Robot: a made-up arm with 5 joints. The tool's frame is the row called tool. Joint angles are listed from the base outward. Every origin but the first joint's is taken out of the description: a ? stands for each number. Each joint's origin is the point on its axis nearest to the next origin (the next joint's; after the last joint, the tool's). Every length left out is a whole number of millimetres.
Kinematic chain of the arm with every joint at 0, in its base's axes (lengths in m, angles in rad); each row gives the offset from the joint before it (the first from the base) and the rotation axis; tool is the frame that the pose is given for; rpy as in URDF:
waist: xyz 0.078 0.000 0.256 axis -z
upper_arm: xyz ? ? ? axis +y
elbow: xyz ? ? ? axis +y
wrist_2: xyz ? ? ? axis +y
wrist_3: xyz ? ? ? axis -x
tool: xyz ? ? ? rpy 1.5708 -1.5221 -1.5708
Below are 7 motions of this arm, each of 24 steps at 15 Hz.
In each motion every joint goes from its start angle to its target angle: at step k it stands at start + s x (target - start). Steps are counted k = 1, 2, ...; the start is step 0. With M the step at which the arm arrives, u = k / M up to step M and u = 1 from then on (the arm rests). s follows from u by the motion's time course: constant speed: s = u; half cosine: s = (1 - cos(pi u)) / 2; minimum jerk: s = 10 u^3 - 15 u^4 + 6 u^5.
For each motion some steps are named. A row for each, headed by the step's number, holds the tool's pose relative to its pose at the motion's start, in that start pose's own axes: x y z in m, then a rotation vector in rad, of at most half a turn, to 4 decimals.
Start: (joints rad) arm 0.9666 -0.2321 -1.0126 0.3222 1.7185
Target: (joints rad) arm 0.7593 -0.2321 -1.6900 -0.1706 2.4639
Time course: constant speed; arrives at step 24
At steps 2, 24:
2: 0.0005 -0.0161 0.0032 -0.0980 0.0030 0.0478
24: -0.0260 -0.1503 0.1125 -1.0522 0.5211 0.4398

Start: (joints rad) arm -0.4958 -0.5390 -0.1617 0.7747 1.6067
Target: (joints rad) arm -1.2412 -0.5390 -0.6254 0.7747 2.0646
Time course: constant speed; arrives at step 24
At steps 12, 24:
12: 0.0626 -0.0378 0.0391 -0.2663 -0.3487 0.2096
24: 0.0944 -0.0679 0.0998 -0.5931 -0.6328 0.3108

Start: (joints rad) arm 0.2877 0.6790 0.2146 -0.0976 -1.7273
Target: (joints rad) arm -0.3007 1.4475 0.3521 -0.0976 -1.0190
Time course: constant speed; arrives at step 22
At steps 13, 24:
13: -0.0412 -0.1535 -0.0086 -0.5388 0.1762 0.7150
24: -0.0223 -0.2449 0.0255 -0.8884 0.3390 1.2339

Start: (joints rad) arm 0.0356 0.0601 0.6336 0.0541 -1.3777
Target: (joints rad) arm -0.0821 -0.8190 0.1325 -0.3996 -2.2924
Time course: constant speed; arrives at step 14
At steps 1, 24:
1: 0.0009 0.0213 0.0096 0.1309 -0.0081 -0.0599
24: 0.0046 0.1243 0.3032 1.7493 0.7109 -0.6583

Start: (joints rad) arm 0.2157 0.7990 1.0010 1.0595 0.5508
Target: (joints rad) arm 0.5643 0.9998 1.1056 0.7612 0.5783
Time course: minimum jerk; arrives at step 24
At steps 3, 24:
3: 0.0000 -0.0002 -0.0004 0.0048 -0.0025 -0.0011
24: -0.0001 -0.0035 -0.0274 0.2950 -0.1592 -0.0686

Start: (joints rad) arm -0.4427 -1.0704 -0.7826 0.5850 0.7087
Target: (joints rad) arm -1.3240 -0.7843 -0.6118 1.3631 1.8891
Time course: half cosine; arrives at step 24
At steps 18, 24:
18: -0.0665 0.1148 0.0081 1.1417 -0.1354 0.3635
24: -0.0609 0.1331 0.0218 1.3167 -0.3425 0.4269

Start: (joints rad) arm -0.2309 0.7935 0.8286 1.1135 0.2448
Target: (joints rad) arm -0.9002 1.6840 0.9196 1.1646 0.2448
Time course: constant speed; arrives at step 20
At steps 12, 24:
12: -0.0377 0.0082 -0.0489 -0.2793 0.6785 0.0392
24: -0.0743 -0.0014 -0.0583 -0.4881 1.1087 -0.0769

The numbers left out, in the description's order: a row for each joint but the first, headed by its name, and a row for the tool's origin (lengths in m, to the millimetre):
upper_arm: 0.042 0.003 0.000
elbow: 0.030 0.000 0.122
wrist_2: 0.128 0.000 0.005
wrist_3: 0.095 0.000 0.000
tool: 0.000 0.000 0.000

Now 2 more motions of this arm.
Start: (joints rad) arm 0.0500 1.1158 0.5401 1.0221 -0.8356
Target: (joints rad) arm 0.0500 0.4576 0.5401 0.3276 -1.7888
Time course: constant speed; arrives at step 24
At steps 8, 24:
8: 0.0159 0.0194 0.0392 0.3912 -0.2280 -0.3123
24: 0.0169 0.0206 0.1495 1.3675 -0.2913 -0.7991

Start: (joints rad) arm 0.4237 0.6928 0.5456 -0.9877 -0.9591
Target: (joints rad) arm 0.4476 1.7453 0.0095 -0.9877 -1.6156
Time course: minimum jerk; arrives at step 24
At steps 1, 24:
1: -0.0001 -0.0001 0.0000 -0.0003 0.0002 -0.0004
24: -0.0963 -0.1618 0.0289 -0.5165 0.1014 -0.6534

